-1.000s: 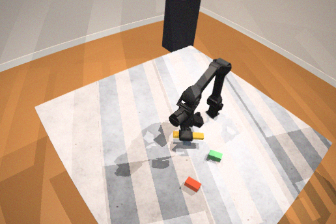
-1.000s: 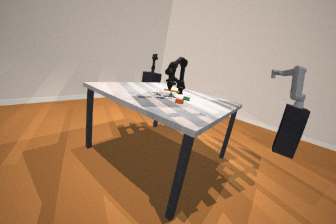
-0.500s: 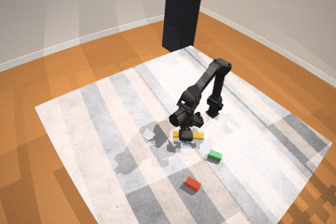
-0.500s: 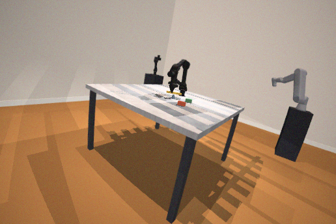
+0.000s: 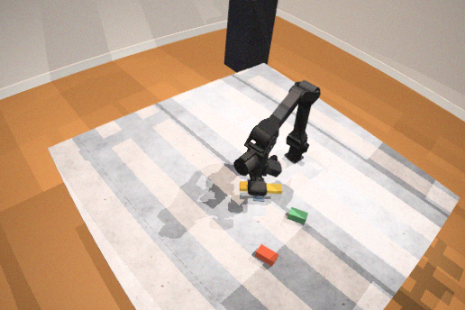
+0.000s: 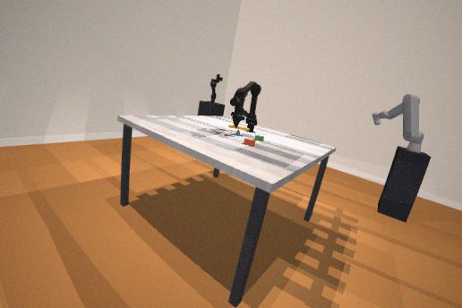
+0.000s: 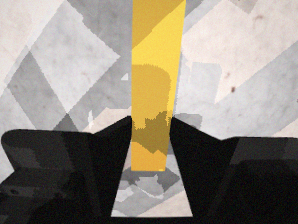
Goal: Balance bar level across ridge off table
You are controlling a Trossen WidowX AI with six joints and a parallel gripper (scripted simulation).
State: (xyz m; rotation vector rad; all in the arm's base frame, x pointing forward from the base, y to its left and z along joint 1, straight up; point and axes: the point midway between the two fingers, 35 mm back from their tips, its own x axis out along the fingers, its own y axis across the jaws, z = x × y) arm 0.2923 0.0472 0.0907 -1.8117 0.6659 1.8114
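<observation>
The bar lies 2 cm to the left of my gripper tip and 2 cm behind it. Also, from my gripper tip: red block (22 cm to the left, 13 cm ahead, 4 cm below); then green block (17 cm to the left, 7 cm behind, 4 cm below).
</observation>
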